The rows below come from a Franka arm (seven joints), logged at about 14 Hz.
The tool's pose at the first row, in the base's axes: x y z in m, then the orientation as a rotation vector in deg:
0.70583, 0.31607, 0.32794, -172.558, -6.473, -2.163
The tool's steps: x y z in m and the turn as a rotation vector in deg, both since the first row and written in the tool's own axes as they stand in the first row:
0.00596, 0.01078, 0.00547, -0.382, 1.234, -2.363
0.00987, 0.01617, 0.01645, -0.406, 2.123, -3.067
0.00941, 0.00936, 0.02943, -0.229, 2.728, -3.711
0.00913, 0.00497, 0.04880, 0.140, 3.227, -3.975
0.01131, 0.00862, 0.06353, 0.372, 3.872, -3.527
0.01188, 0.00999, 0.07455, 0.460, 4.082, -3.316
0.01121, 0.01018, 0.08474, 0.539, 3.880, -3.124
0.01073, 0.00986, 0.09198, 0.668, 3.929, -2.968
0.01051, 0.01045, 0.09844, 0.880, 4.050, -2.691
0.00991, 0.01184, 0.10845, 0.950, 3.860, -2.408
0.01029, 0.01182, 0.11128, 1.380, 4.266, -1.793
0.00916, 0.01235, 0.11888, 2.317, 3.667, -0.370
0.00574, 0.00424, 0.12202, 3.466, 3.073, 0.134
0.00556, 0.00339, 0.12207, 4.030, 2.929, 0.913
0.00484, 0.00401, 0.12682, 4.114, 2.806, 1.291
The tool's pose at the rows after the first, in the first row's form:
0.71270, 0.30654, 0.32133, -172.722, -9.922, -4.278
0.71723, 0.30290, 0.30988, -172.624, -10.896, -5.687
0.71652, 0.31127, 0.29786, -172.341, -11.799, -6.644
0.71629, 0.31807, 0.27920, -171.904, -12.130, -7.385
0.71904, 0.31650, 0.26419, -171.652, -11.382, -8.287
0.71994, 0.31660, 0.25311, -171.561, -11.041, -8.573
0.71949, 0.31767, 0.24296, -171.520, -10.771, -8.244
0.71913, 0.31888, 0.23581, -171.399, -10.527, -8.290
0.71909, 0.31910, 0.22932, -171.198, -10.093, -8.423
0.71880, 0.31897, 0.21921, -171.170, -9.686, -8.105
0.71923, 0.31938, 0.21641, -170.744, -8.713, -8.610
0.71830, 0.31974, 0.20878, -169.955, -6.632, -7.491
0.71434, 0.32792, 0.20658, -168.888, -5.925, -6.459
0.71409, 0.32875, 0.20664, -168.368, -4.783, -6.123
0.71352, 0.32869, 0.20183, -168.307, -4.238, -5.899

